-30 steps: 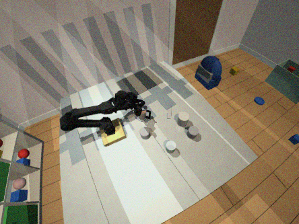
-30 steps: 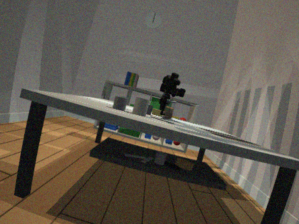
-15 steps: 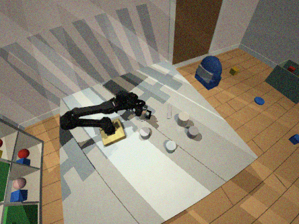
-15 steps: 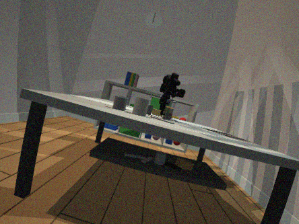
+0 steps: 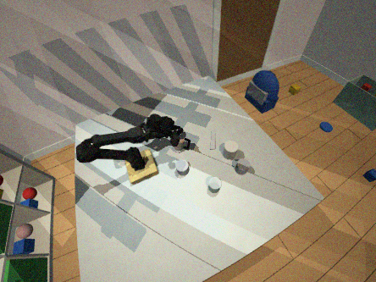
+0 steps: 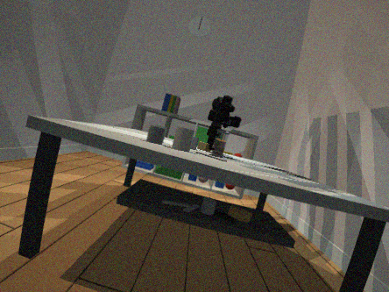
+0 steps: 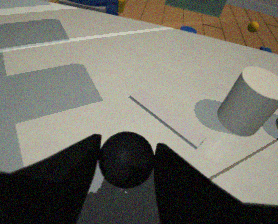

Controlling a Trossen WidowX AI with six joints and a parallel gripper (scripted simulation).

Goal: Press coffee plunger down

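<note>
The coffee press lies 10 mm behind my gripper tip, 20 mm to the right of it and 90 mm below it.
</note>
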